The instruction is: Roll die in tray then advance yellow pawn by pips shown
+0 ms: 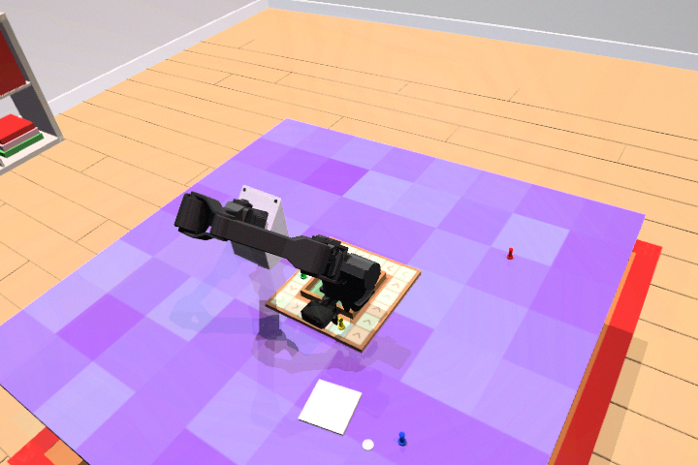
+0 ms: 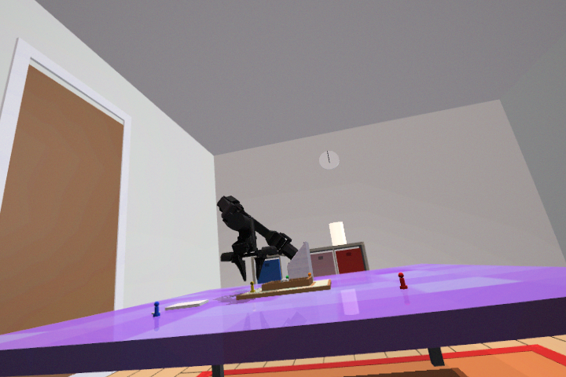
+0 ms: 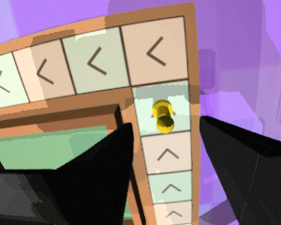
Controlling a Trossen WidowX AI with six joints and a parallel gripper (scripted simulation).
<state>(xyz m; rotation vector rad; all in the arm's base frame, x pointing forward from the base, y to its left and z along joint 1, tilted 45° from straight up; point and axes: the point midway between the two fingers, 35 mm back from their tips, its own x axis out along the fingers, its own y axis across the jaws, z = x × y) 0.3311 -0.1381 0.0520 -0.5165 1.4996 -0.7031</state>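
My gripper tip is now 20 mm above the yellow pawn. Also, from my gripper tip: white card 80 mm ahead, 180 mm to the right, 50 mm below; white die 70 mm behind, 100 mm to the left, 20 mm below; green pawn 180 mm behind, 100 mm to the left, 20 mm below.
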